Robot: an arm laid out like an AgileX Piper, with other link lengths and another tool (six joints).
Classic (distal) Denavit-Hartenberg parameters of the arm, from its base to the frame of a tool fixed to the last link. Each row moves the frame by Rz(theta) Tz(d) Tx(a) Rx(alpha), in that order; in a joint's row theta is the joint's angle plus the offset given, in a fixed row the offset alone. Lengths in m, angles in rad.
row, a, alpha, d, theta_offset
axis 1, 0, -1.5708, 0.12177, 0
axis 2, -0.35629, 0, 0, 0.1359
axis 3, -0.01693, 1.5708, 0, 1.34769
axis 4, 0, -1.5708, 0.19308, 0
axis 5, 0, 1.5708, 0, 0
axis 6, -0.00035, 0.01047, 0.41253, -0.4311
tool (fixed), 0, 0, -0.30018, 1.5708
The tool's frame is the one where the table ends.
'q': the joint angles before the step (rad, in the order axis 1, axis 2, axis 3, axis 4, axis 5, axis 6). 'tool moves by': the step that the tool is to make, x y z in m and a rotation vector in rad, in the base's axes. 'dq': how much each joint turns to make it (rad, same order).
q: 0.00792 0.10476 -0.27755 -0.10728 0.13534 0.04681
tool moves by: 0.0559 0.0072 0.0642 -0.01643 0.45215 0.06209
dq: -0.00045 0.38999 -0.33093 0.19825 0.39469 -0.20387
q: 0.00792 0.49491 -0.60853 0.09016 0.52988 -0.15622
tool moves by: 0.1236 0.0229 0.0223 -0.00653 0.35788 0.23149
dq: 0.00222 0.51237 -0.21096 0.32128 0.11438 -0.37411
